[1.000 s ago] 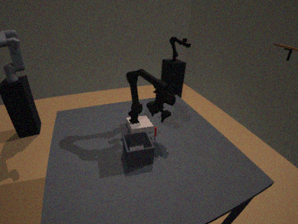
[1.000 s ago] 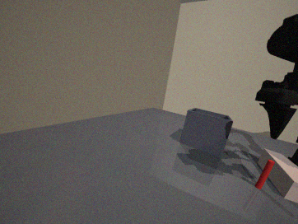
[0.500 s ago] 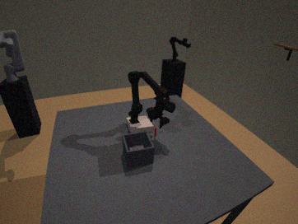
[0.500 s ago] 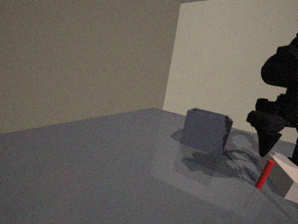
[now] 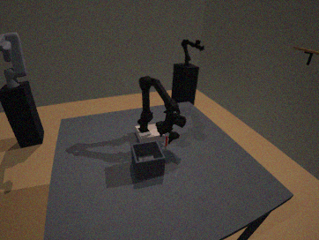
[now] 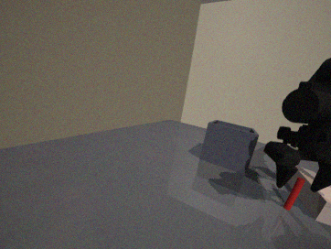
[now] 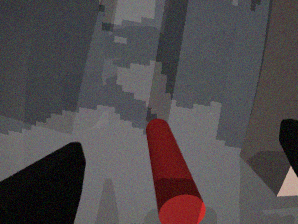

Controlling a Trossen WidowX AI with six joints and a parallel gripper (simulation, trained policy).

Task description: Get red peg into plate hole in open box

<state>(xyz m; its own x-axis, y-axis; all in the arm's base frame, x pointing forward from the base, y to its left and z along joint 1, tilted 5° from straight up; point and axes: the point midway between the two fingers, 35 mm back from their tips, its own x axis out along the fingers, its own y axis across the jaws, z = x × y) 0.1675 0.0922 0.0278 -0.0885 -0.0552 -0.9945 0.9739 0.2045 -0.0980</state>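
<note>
Right now my gripper tip is 10 mm to the right of the red peg, 10 mm short of it and 10 mm above it. From my gripper tip the other things lie so: light plate: 190 mm to the right, 150 mm ahead.
</note>
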